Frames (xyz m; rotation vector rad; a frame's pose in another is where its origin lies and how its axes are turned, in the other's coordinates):
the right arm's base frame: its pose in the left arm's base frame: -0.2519 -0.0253 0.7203 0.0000 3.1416 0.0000
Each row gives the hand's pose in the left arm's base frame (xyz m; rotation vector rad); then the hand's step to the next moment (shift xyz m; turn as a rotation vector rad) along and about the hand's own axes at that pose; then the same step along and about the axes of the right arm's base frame.
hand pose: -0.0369 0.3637 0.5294 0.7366 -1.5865 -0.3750
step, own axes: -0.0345 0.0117 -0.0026 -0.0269 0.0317 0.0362
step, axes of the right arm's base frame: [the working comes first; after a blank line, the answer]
step, axes of the left arm's base frame: 0.0001 0.0315 -0.0185 -0.0425 0.0346 -0.0065

-0.0001 0.0315 0.0185 0.0425 0.0346 0.0065
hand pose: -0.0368 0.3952 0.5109 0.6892 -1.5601 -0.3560
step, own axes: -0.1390 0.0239 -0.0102 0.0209 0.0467 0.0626
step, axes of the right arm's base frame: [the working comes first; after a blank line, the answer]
step, axes of the left arm's base frame: 0.0031 0.1058 -0.0938 -0.0709 0.0120 0.0370

-0.0031 0.1058 0.0938 0.0709 0.0120 -0.0370
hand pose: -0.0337 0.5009 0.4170 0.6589 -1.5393 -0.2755
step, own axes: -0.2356 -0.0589 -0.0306 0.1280 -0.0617 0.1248
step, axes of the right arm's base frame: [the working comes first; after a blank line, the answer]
step, axes of the left arm's base frame: 0.0332 0.0909 -0.2248 -0.1010 -0.1482 0.0601

-0.0332 0.0909 0.2248 0.1010 -0.1482 -0.0601
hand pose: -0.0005 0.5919 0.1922 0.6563 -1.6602 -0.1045
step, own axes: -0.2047 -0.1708 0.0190 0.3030 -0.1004 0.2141
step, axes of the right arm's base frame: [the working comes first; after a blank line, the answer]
step, axes of the left arm's base frame: 0.0539 -0.0512 -0.2567 -0.1796 -0.2889 0.1789

-0.0539 -0.0512 0.2567 0.1796 -0.2889 -0.1789
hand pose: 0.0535 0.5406 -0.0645 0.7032 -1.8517 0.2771
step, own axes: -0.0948 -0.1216 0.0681 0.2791 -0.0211 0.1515
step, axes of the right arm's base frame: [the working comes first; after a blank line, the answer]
step, axes of the left arm's base frame: 0.0416 -0.0994 -0.1296 -0.1720 -0.1863 0.1924

-0.0416 -0.0994 0.1296 0.1720 -0.1863 -0.1924
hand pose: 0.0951 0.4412 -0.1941 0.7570 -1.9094 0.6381
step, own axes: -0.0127 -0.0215 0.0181 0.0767 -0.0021 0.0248
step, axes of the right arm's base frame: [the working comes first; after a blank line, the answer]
step, axes of the left arm's base frame: 0.0097 -0.0242 -0.0165 -0.0402 -0.0369 0.0594

-0.0097 -0.0242 0.0165 0.0402 -0.0369 -0.0594
